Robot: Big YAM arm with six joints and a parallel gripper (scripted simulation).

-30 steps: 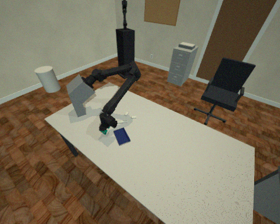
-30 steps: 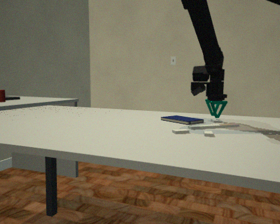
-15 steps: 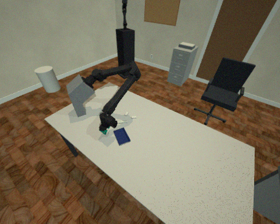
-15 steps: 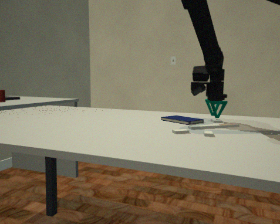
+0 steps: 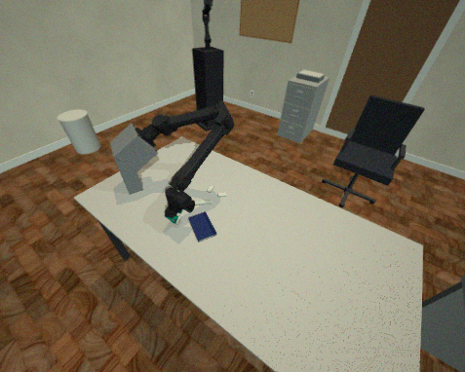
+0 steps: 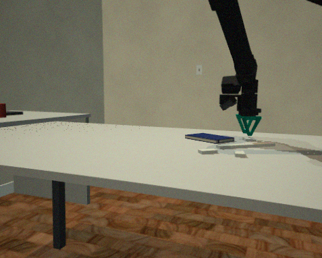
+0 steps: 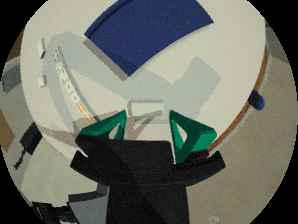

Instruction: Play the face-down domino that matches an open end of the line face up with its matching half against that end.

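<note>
Now: hand 3 cm above the white domino. From my hand the other things lie so: book 11 cm ahead, 9 cm to the left, 2 cm below.
</note>
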